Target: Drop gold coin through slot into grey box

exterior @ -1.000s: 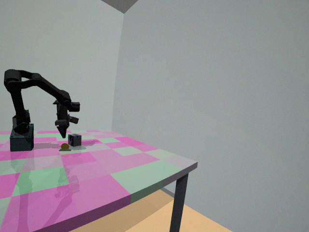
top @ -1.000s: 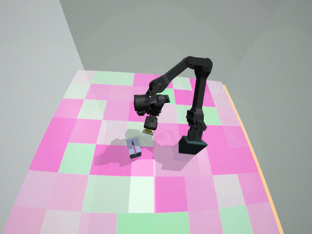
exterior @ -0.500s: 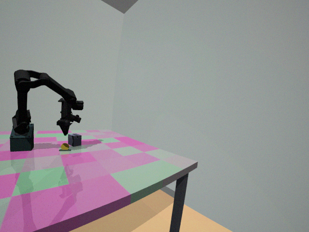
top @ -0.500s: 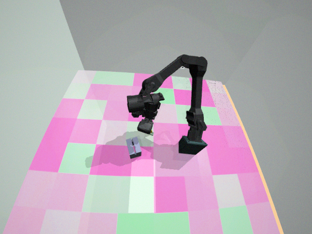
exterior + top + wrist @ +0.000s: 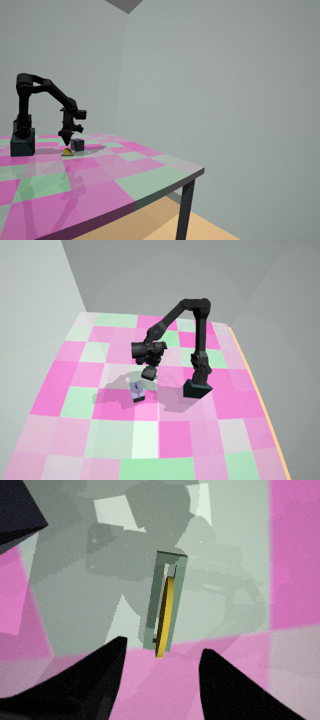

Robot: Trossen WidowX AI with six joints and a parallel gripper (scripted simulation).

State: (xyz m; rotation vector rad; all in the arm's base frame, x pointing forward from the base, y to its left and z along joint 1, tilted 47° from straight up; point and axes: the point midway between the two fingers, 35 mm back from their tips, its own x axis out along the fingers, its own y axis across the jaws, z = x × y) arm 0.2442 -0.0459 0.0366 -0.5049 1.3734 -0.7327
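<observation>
My gripper tip is 4 cm above the gold coin.
</observation>
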